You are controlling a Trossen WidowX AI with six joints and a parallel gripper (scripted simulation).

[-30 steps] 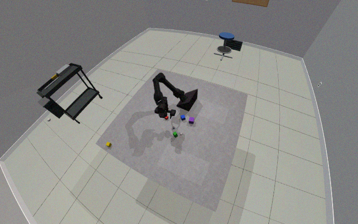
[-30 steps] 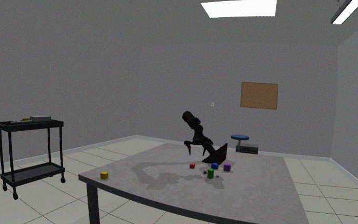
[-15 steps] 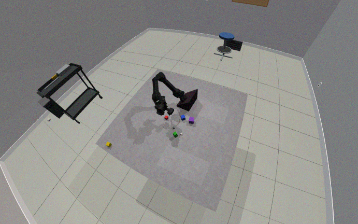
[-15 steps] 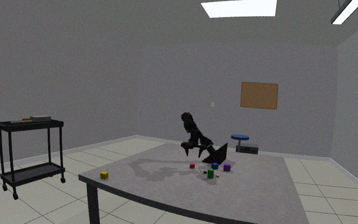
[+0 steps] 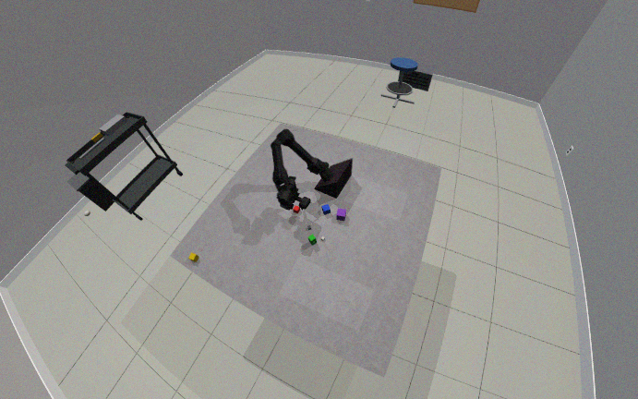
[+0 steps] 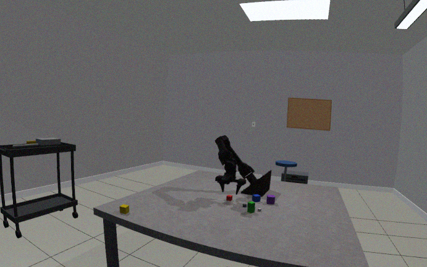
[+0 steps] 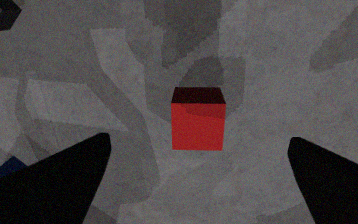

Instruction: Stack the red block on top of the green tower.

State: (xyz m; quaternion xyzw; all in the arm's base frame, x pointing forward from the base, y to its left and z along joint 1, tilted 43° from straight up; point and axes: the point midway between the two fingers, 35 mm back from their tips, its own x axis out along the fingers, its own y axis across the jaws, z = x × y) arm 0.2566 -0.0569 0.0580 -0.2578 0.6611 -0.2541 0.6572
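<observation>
Now: the red block 3 cm below my gripper tip. Also, from my gripper tip: yellow block (55 cm ahead, 35 cm to the right, 3 cm below); purple block (25 cm to the left, 8 cm behind, 2 cm below); blue block (15 cm to the left, 8 cm behind, 3 cm below).
</observation>
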